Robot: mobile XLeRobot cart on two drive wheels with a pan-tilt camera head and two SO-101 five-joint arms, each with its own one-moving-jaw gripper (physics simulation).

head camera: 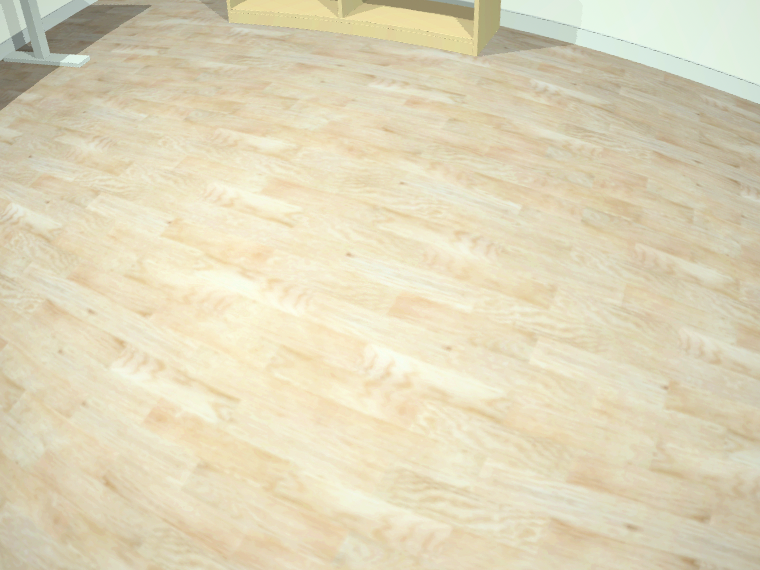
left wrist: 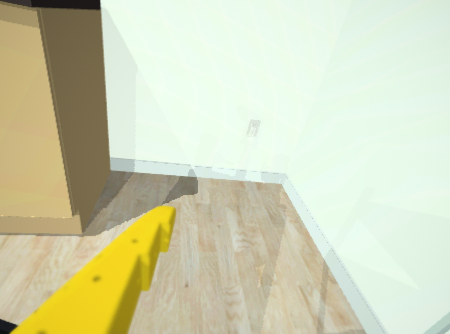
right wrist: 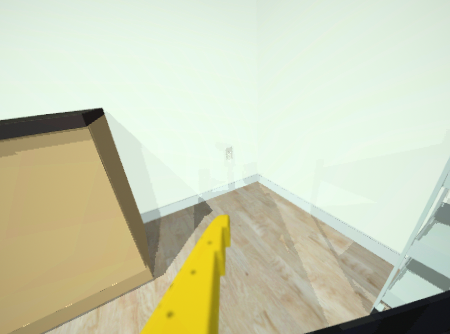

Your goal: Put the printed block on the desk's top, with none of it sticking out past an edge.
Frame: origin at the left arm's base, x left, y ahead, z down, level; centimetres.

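Seen in the pictures: left end effector, tool point: [left wrist: 172, 223]; right end effector, tool point: [right wrist: 229, 226].
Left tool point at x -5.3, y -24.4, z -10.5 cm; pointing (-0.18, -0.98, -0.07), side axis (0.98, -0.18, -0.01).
Note:
A point is followed by its place in that frame.
The printed block does not show in any of the three views. Part of the desk, a white leg and its flat foot [head camera: 72, 60], shows at the upper left of the head view; the desk's top does not show there. My left gripper [left wrist: 168, 214] shows one yellow notched jaw in the left wrist view; the moving jaw is out of the picture, so it is open and empty. My right gripper [right wrist: 224, 223] likewise shows one notched jaw in the right wrist view and is open and empty. Both jaws point toward a room corner.
A pale wood shelf unit [head camera: 487, 27] @[x -224.8, y 156.7, z 68.9 cm] stands at the top of the head view. A wooden cabinet [left wrist: 82, 110] @[x -72.6, y -102.0, z 25.0 cm] [right wrist: 122, 192] @[x -70.7, y -97.0, z 25.3 cm] with a dark top stands at the left in both wrist views. A pale tiered cart [right wrist: 430, 240] @[x 47.5, y -50.5, z 37.8 cm] stands at the right edge of the right wrist view. Walls meet beyond.

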